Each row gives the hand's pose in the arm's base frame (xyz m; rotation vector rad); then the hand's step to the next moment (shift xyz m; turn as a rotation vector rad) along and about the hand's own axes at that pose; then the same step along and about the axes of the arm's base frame.
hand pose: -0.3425 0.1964 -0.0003 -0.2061 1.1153 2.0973
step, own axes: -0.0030 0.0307 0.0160 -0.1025 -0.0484 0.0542
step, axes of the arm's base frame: -0.0155 0.0000 0.0311 0.1161 0.0038 0.0479
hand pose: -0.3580 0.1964 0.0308 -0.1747 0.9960 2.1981
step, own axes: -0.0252 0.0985 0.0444 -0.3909 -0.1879 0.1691
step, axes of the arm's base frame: -0.0386 -0.0273 0.1004 0.4390 -0.0103 0.1546
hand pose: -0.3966 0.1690 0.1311 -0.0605 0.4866 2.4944
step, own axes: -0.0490 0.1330 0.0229 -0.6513 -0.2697 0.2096
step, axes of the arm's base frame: -0.0328 -0.1195 0.0725 0.7023 -0.0758 0.2046
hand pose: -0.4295 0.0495 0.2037 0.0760 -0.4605 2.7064
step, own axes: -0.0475 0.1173 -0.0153 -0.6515 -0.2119 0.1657
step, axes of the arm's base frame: -0.0016 -0.1145 -0.0560 0.6806 -0.1117 0.1453
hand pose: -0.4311 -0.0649 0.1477 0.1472 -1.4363 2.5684
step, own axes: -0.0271 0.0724 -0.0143 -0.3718 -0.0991 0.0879
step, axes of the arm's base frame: 0.0108 -0.0280 -0.0726 0.3837 -0.0692 0.0613
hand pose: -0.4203 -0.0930 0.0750 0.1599 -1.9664 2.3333
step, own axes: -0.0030 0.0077 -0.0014 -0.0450 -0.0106 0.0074
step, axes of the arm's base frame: 0.0019 0.0001 -0.0082 0.0462 -0.0054 0.0055
